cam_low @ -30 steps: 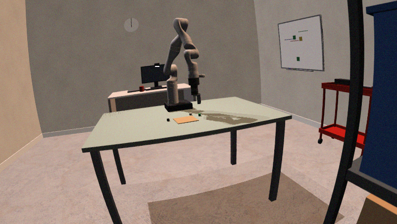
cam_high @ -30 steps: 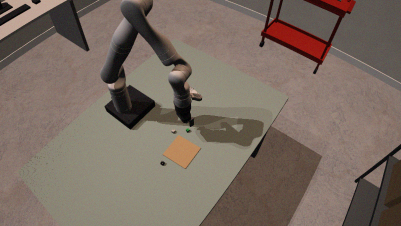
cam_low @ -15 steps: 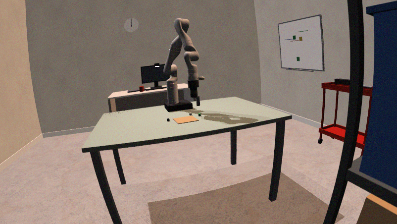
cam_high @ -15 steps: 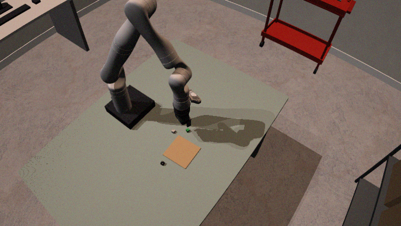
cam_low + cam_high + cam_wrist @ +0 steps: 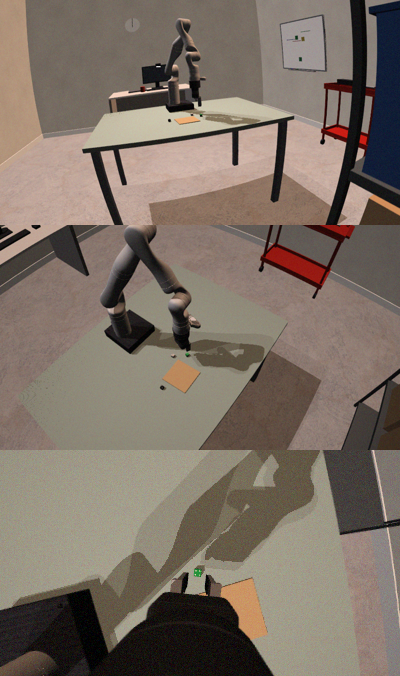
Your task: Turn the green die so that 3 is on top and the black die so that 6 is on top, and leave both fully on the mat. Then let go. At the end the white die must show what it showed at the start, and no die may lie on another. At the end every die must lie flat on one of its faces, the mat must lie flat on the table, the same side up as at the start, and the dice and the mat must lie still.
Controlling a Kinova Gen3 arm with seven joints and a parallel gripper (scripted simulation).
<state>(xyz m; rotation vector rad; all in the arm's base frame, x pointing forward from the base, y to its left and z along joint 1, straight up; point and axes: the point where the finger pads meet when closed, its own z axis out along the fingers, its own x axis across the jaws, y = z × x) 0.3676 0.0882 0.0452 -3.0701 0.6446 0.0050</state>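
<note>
Right now the green die is 9 cm below my hand. Also, from my hand: white die 9 cm below, 6 cm behind, 4 cm to the right; then black die 23 cm to the right, 9 cm below; then orange mat 12 cm to the right, 9 cm below, 5 cm ahead.
</note>
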